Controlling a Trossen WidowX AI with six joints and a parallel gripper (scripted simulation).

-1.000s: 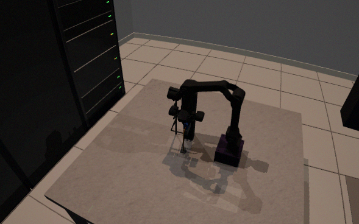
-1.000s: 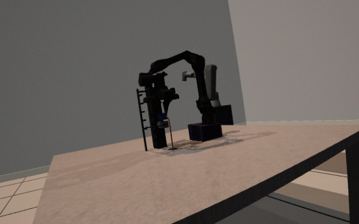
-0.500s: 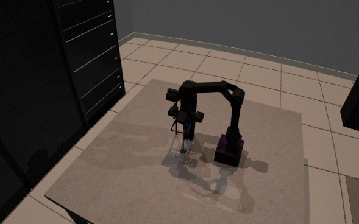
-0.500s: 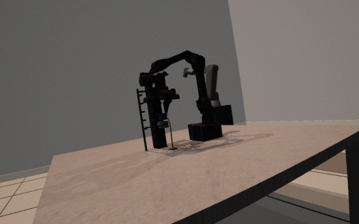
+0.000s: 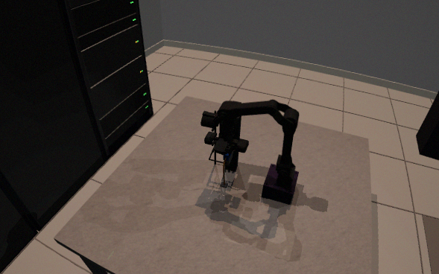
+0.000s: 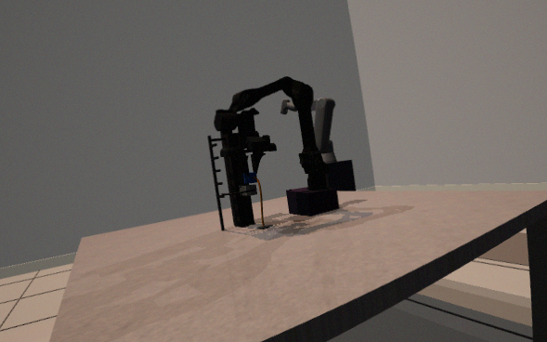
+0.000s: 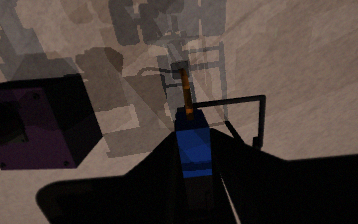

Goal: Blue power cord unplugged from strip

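The blue plug lies 1 cm ahead of my gripper tip and 3 cm to the right of it.
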